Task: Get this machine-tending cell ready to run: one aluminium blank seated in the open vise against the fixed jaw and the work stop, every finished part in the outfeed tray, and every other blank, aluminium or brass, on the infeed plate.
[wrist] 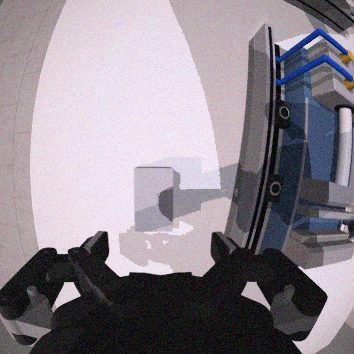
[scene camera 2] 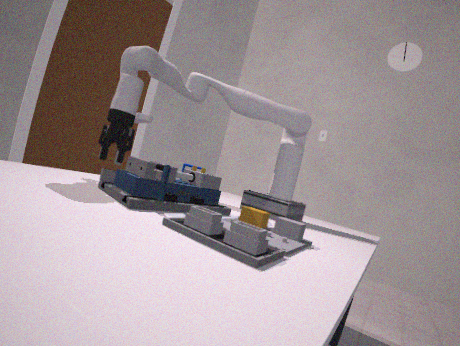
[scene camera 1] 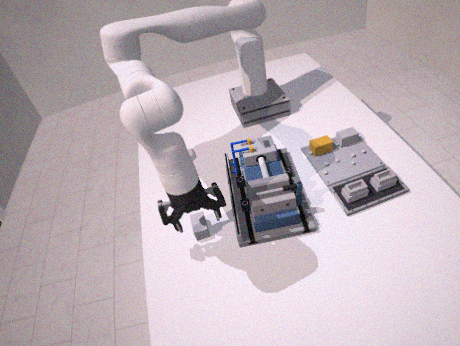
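Seen in the pictures: gripper, fingertip midpoint: [wrist: 159, 243] [scene camera 2: 109, 162] [scene camera 1: 199, 224]; arm's base at its link origin: [scene camera 2: 279, 197] [scene camera 1: 255, 89].
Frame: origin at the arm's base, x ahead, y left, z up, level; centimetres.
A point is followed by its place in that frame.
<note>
My gripper [scene camera 1: 199, 223] @(x 53.4, y -26.4, z -0.6 cm) [scene camera 2: 111, 159] @(x 53.4, y -26.4, z -0.6 cm) [wrist: 159, 243] @(x 53.4, y -26.4, z -0.6 cm) is open and empty, above a plain grey aluminium blank [scene camera 1: 202, 231] @(x 53.5, y -26.5, z -3.6 cm) [wrist: 154, 200] @(x 50.5, y -27.1, z -3.2 cm). The blank stands on the table beside the vise [scene camera 1: 278, 221] @(x 57.1, y -8.2, z -2.1 cm) [scene camera 2: 145, 186] @(x 54.8, y -2.9, z -2.5 cm) [wrist: 320, 125] @(x 40.7, y -10.3, z -0.8 cm). The vise jaws are apart, with no blank visible between them; the gap is partly hidden. The blue work-stop post [scene camera 1: 299, 192] @(x 52.1, y -1.4, z 0.2 cm) [scene camera 2: 165, 182] @(x 51.6, y -0.6, z -0.7 cm) is at the vise's side. A brass blank [scene camera 1: 321, 145] @(x 35.0, y 11.4, z -2.6 cm) [scene camera 2: 254, 216] @(x 35.0, y 13.0, z -3.8 cm) and an aluminium blank [scene camera 1: 347, 136] @(x 34.0, y 20.2, z -2.5 cm) [scene camera 2: 290, 228] @(x 34.0, y 22.0, z -3.9 cm) are on the infeed plate [scene camera 1: 342, 171] @(x 43.7, y 14.3, z -6.0 cm). Two stepped finished parts [scene camera 1: 355, 191] @(x 53.8, y 13.0, z -3.0 cm) [scene camera 1: 384, 180] @(x 53.0, y 21.8, z -3.0 cm) sit in the outfeed tray [scene camera 1: 350, 212] @(x 57.6, y 10.2, z -5.8 cm) [scene camera 2: 215, 246] @(x 56.7, y 21.3, z -6.3 cm).
Blue hoses [scene camera 1: 240, 150] @(x 36.3, y -12.3, z 4.0 cm) [wrist: 305, 70] @(x 36.3, y -14.4, z 1.1 cm) with yellow fittings rise at the vise's rear. The arm's base block [scene camera 1: 265, 107] @(x 11.8, y 0.7, z -0.9 cm) [scene camera 2: 272, 204] @(x 11.6, y 4.1, z -2.1 cm) stands behind the vise. The vise's long side rail [wrist: 247, 150] @(x 44.7, y -17.9, z -4.6 cm) lies right of the loose blank in the wrist view.
</note>
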